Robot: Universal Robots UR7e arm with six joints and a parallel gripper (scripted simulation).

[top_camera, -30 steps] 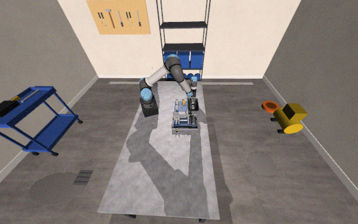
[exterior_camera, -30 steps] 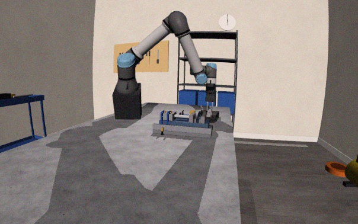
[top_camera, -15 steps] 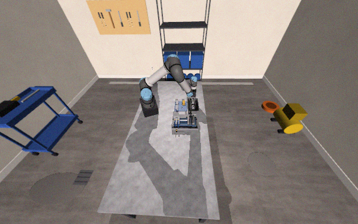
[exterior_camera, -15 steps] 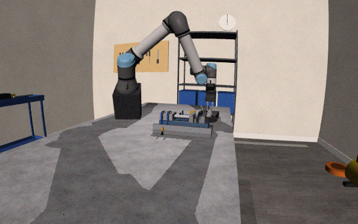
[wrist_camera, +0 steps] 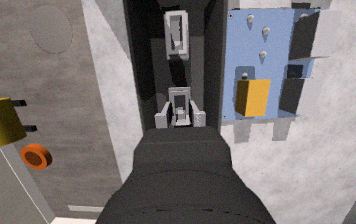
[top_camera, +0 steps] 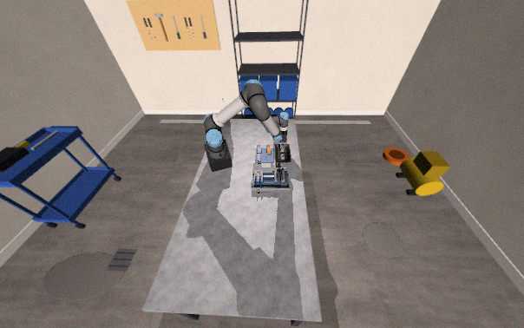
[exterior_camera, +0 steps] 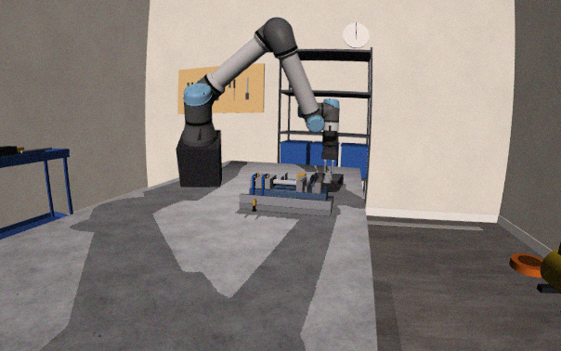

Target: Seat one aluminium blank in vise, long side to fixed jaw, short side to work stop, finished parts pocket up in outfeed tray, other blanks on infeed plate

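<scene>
My hand is 12 cm past the brass blank, 2 cm to the left of it and 4 cm above it. Round my hand: vise (8 cm behind, 38 cm to the right, 3 cm below).
</scene>
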